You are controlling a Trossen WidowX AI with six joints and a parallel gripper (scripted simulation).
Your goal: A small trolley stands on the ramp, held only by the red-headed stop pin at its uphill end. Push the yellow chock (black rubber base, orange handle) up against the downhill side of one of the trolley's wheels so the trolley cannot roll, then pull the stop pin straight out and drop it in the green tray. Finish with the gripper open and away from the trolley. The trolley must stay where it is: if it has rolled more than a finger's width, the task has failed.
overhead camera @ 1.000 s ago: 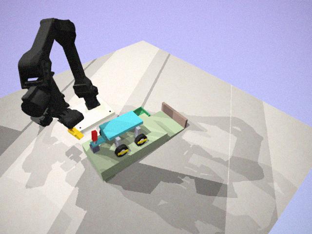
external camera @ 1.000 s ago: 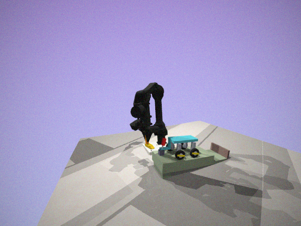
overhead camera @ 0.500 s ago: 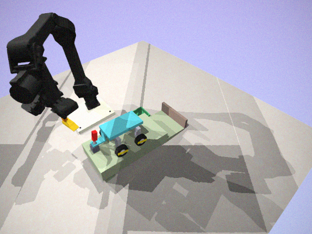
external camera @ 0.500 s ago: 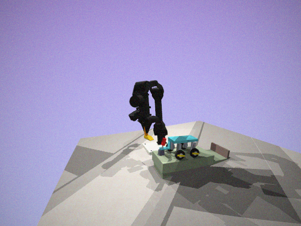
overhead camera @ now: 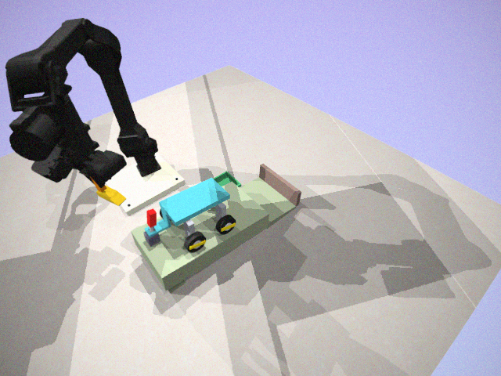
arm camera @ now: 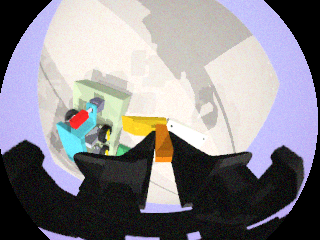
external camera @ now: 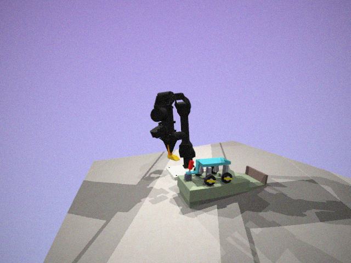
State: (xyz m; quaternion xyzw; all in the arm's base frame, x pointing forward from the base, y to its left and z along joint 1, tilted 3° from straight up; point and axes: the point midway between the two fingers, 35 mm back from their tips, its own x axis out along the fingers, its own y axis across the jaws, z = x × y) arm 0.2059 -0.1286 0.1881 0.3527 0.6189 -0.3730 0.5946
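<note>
Now: the yellow chock 2 cm ahead of my gripper tip, 1 cm to the left of it and 1 cm below it. From my gripper tip the other things lie so: red-headed stop pin 13 cm ahead, 6 cm to the left, 5 cm below; then pale green ramp 16 cm to the left, 14 cm ahead, 13 cm below; then cyan-topped trolley 16 cm to the left, 14 cm ahead, 6 cm below.
</note>
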